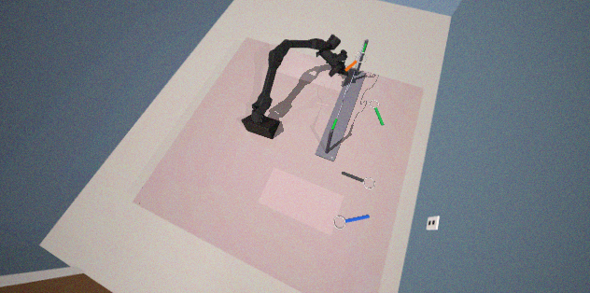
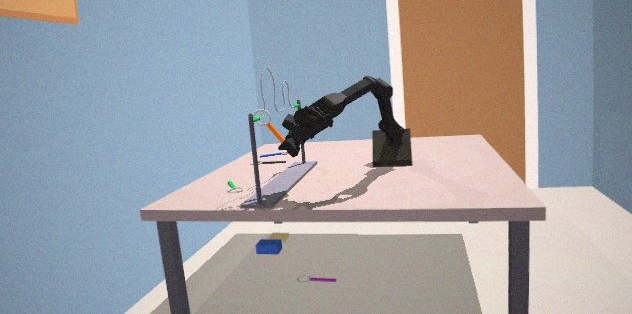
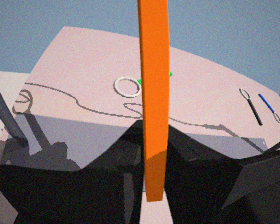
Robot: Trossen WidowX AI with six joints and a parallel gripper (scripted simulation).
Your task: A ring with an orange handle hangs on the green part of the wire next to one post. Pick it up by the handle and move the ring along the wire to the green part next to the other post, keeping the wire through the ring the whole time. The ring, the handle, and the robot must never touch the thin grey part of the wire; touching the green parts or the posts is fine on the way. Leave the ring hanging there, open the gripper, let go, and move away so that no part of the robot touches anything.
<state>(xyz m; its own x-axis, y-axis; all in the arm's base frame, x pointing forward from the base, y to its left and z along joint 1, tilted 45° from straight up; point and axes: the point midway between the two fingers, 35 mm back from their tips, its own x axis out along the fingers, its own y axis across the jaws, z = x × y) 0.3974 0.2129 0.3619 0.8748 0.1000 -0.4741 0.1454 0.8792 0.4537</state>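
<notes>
My gripper tip is now 2 cm short of the orange-handled ring, 2 cm to the right of it and 8 cm below it. Round my gripper tip: green-handled ring (22 cm ahead, 9 cm to the right, 16 cm below); then purple-handled ring (3 cm behind, 29 cm to the right, 66 cm below); then dark-handled ring (19 cm ahead, 54 cm to the right, 16 cm below).
</notes>
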